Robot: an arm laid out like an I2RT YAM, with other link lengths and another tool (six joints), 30 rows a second.
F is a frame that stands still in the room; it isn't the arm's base.
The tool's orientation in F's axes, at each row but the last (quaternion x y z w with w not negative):
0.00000 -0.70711 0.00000 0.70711
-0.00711 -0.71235 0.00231 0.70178
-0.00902 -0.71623 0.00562 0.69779
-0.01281 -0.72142 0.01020 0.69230
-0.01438 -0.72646 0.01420 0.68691
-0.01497 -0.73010 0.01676 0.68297
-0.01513 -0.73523 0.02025 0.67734
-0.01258 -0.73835 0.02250 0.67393
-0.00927 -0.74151 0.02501 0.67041
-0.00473 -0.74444 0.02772 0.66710
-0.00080 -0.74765 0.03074 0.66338
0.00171 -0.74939 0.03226 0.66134
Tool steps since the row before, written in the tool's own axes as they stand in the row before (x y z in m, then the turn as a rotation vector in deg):
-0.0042 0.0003 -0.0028 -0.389 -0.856 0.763
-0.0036 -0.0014 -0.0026 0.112 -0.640 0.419
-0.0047 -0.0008 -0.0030 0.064 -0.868 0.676
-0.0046 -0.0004 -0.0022 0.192 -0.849 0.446
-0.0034 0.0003 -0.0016 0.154 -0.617 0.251
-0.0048 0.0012 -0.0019 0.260 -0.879 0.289
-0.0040 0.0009 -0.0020 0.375 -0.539 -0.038
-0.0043 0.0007 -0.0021 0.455 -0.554 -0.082
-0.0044 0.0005 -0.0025 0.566 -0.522 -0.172
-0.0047 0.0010 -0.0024 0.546 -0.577 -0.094
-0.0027 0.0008 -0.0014 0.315 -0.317 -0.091
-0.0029 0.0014 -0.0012 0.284 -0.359 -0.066
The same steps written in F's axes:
0.0028 0.0003 -0.0042 -0.763 -0.856 -0.389
0.0026 -0.0015 -0.0035 -0.425 -0.636 0.114
0.0031 -0.0009 -0.0046 -0.682 -0.863 0.064
0.0024 -0.0006 -0.0045 -0.457 -0.841 0.201
0.0018 0.0002 -0.0033 -0.260 -0.610 0.165
0.0022 0.0010 -0.0047 -0.305 -0.868 0.279
0.0023 0.0007 -0.0039 0.010 -0.519 0.403
0.0025 0.0005 -0.0041 0.047 -0.530 0.488
0.0029 0.0004 -0.0041 0.124 -0.490 0.605
0.0029 0.0009 -0.0045 0.051 -0.549 0.580
0.0017 0.0007 -0.0026 0.065 -0.299 0.338
0.0015 0.0013 -0.0028 0.046 -0.344 0.306

